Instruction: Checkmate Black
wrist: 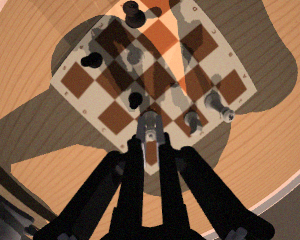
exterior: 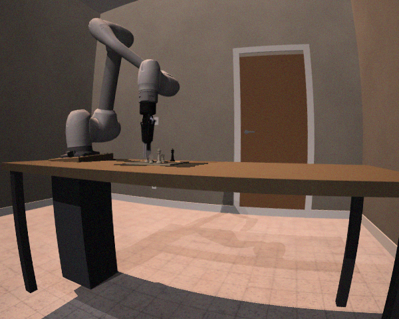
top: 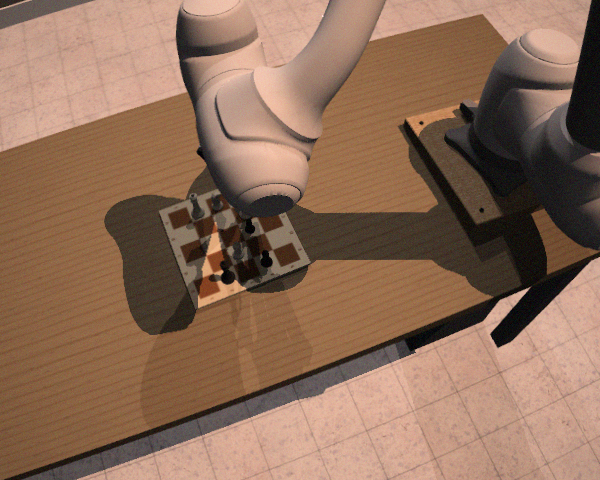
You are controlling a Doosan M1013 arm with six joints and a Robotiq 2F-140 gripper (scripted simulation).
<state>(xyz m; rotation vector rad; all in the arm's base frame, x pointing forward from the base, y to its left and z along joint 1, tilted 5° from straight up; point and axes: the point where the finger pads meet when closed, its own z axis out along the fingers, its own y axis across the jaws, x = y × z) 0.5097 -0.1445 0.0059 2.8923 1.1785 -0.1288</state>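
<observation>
The chessboard is 60 mm below my hand, 40 mm ahead of it and 30 mm to the left of it. From my hand the other things lie so: light-coloured chess piece 30 mm below.
</observation>
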